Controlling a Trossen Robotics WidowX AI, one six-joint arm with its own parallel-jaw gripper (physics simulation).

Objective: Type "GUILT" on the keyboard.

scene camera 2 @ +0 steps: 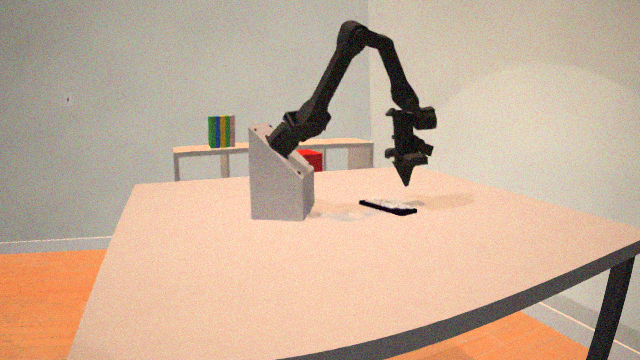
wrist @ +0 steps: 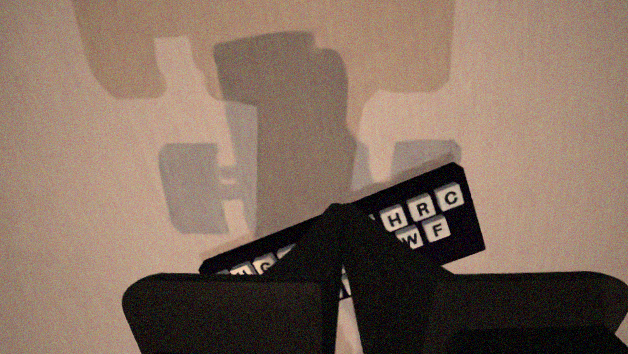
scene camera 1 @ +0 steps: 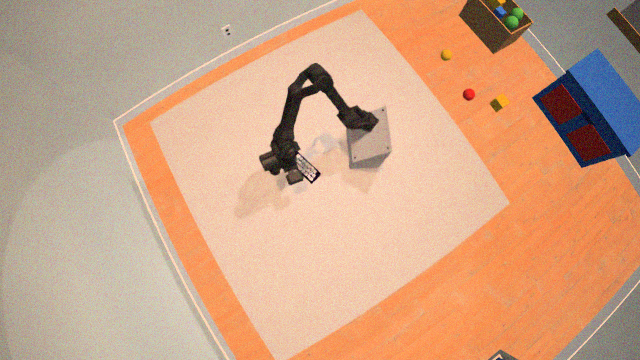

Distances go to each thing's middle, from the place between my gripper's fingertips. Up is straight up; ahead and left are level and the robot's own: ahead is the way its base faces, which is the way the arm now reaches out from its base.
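Keyboard [wrist: 466,239] visible to me: 50 mm below my hand, 50 mm behind it and 20 mm to the left of it.
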